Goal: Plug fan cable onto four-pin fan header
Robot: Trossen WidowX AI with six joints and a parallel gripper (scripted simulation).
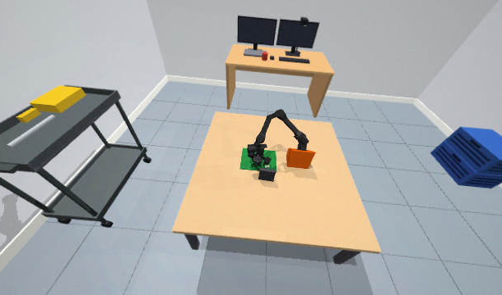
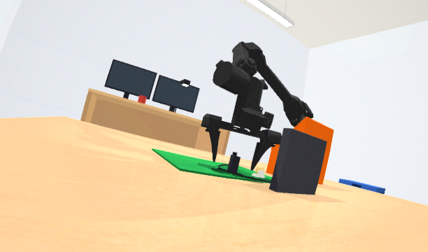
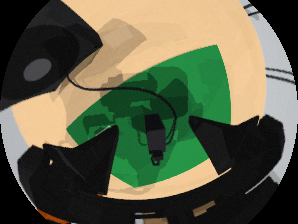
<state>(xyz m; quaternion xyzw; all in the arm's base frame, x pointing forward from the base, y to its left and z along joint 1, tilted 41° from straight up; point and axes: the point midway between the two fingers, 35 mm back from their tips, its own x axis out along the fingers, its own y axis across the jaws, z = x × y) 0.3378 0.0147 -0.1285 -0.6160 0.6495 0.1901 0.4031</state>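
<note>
My gripper tip is 10 mm to the left of the black plug. Also, from my gripper tip: green board 60 mm to the right, 30 mm below; black fan 120 mm to the left, 80 mm behind, 40 mm above; white four-pin header 80 mm behind, 20 mm below.
</note>
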